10 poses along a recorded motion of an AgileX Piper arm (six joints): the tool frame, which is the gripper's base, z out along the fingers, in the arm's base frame.
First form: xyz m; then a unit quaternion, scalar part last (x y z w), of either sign.
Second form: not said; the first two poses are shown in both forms.
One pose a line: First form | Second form
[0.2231 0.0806 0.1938 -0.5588 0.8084 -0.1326 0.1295] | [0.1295 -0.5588 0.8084 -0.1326 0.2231 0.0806 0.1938]
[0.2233 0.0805 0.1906 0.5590 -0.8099 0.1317 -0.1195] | [0.1195 -0.5590 0.8099 -0.1317 0.2233 0.0805 0.1906]
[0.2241 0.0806 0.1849 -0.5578 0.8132 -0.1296 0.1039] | [0.1039 -0.5578 0.8132 -0.1296 0.2241 0.0806 0.1849]
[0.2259 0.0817 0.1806 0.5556 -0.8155 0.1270 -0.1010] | [0.1010 -0.5556 0.8155 -0.1270 0.2259 0.0817 0.1806]
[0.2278 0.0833 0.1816 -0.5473 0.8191 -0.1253 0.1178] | [0.1178 -0.5473 0.8191 -0.1253 0.2278 0.0833 0.1816]
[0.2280 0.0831 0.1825 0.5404 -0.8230 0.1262 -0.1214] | [0.1214 -0.5404 0.8230 -0.1262 0.2280 0.0831 0.1825]
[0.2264 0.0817 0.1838 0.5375 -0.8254 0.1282 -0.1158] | [0.1158 -0.5375 0.8254 -0.1282 0.2264 0.0817 0.1838]
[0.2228 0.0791 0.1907 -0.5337 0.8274 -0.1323 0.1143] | [0.1143 -0.5337 0.8274 -0.1323 0.2228 0.0791 0.1907]
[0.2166 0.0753 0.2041 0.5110 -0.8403 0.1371 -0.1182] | [0.1182 -0.5110 0.8403 -0.1371 0.2166 0.0753 0.2041]
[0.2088 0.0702 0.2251 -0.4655 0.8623 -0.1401 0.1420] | [0.1420 -0.4655 0.8623 -0.1401 0.2088 0.0702 0.2251]
